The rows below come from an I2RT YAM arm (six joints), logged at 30 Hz.
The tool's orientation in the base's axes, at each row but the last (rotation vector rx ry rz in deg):
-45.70 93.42 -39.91
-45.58 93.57 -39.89
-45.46 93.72 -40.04
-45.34 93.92 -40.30
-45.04 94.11 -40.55
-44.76 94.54 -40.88
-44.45 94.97 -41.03
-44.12 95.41 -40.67
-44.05 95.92 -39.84
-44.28 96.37 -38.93
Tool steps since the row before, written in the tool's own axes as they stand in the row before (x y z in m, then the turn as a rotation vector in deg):
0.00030 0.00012 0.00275 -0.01 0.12 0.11
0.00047 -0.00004 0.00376 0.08 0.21 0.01
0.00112 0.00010 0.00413 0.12 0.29 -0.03
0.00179 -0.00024 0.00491 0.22 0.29 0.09
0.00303 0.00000 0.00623 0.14 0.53 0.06
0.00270 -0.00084 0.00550 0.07 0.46 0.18
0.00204 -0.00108 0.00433 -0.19 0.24 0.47
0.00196 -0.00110 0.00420 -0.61 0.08 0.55
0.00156 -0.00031 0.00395 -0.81 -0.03 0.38
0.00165 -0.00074 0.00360 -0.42 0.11 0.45
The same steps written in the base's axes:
0.00264 -0.00025 -0.00079 0.09 0.08 -0.11
0.00363 -0.00051 -0.00096 -0.03 0.06 -0.21
0.00388 -0.00098 -0.00152 -0.09 0.08 -0.29
0.00458 -0.00177 -0.00180 0.02 -0.01 -0.37
0.00565 -0.00271 -0.00296 -0.03 0.20 -0.51
0.00506 -0.00296 -0.00198 0.11 0.21 -0.44
0.00402 -0.00254 -0.00120 0.46 0.27 -0.17
0.00390 -0.00248 -0.00115 0.63 0.50 0.18
0.00362 -0.00164 -0.00153 0.52 0.60 0.42
0.00332 -0.00192 -0.00123 0.50 0.38 0.06

